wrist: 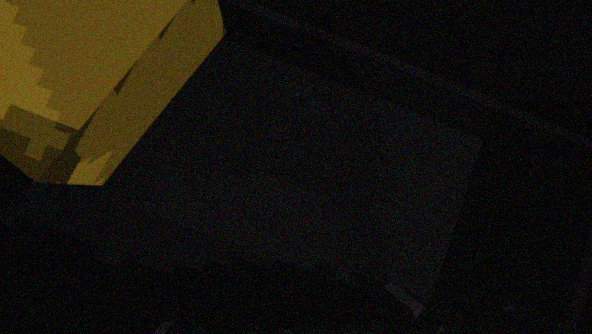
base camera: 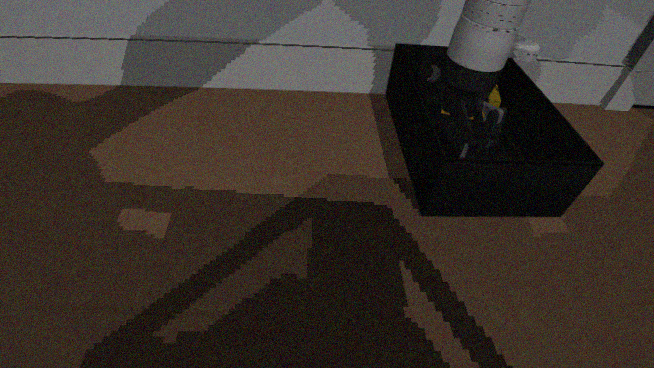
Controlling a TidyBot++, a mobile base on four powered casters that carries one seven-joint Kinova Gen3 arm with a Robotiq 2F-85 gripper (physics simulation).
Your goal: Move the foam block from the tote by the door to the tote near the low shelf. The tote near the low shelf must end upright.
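Places are measured from the arm's base along level axes (x right, y ahead, z up), in centimetres.
Where they show: gripper, fingertip midpoint: (wrist: 283,326) (base camera: 441,144).
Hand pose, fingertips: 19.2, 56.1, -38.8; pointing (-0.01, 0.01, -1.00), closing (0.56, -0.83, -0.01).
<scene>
Each offset is from my fingertips to the top centre of the thing, as dx, dy, dz. Level surfaces: height alone.
A black tote @(+3.5, +1.2, +9.1) (base camera: 500,191) (wrist: 320,165) stands upright on the floor against the pale wall. The yellow foam block @(+6.9, +12.0, +3.9) (base camera: 494,96) (wrist: 100,55) is inside it, mostly hidden behind my gripper in the base view. In the wrist view the block fills the upper left corner, and part of it is cut off by the frame. My gripper (base camera: 478,148) (wrist: 287,312) is open and empty, reaching down inside the tote. Its fingertips are dim at the bottom of the wrist view, apart from the visible part of the block. The other tote does not show.
The tote's dark side walls stand close around my gripper. The pale wall (base camera: 320,67) runs behind the tote. Brown floor @(dz -0.9) (base camera: 240,145) lies in front and to the left, crossed by broad shadows. A dark slanted edge shows at the upper right.
</scene>
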